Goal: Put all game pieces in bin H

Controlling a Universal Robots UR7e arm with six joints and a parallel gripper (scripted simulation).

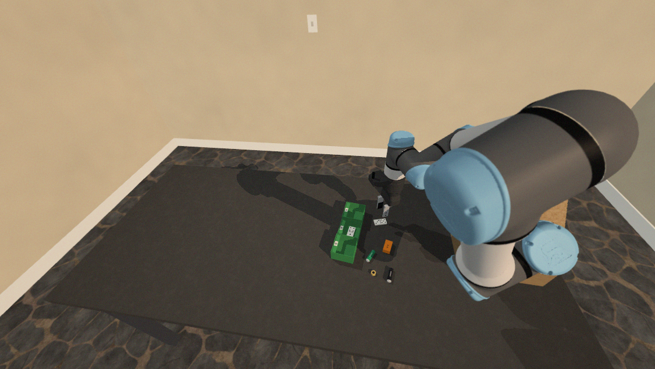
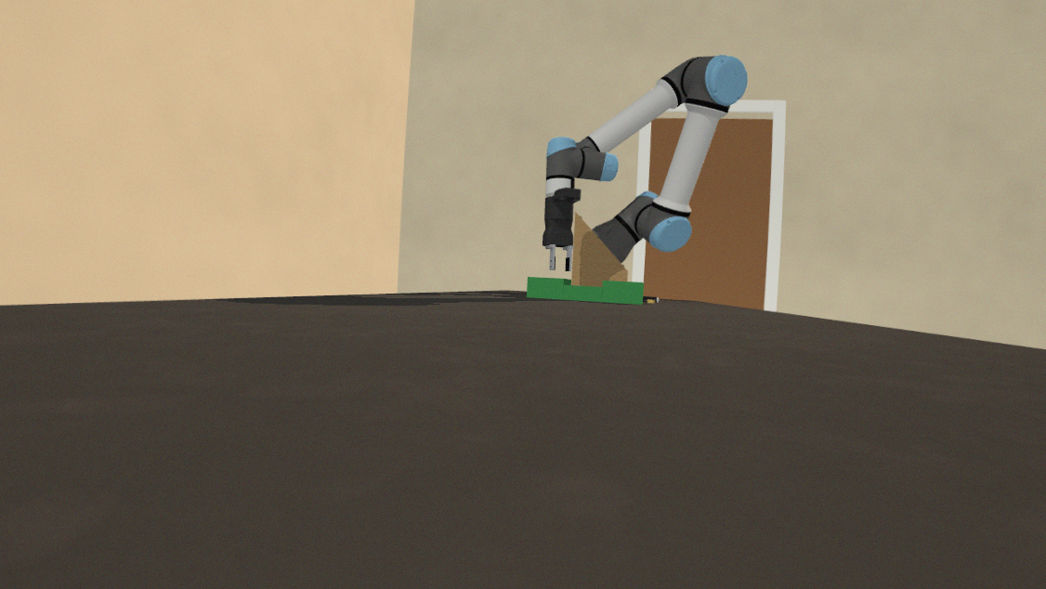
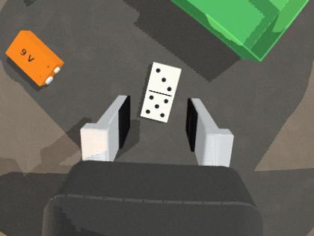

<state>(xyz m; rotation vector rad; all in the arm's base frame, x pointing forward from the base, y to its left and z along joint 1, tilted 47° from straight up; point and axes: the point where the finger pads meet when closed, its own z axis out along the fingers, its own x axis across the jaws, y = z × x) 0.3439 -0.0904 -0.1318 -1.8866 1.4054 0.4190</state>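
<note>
Right now my hand is 80 mm above the white domino. Also, from my hand: green bin marked K: 130 mm ahead, 60 mm to the left, 60 mm below; then orange block: 20 mm behind, 110 mm to the left, 80 mm below; then green cylinder: 60 mm ahead, 160 mm to the left, 80 mm below.
</note>
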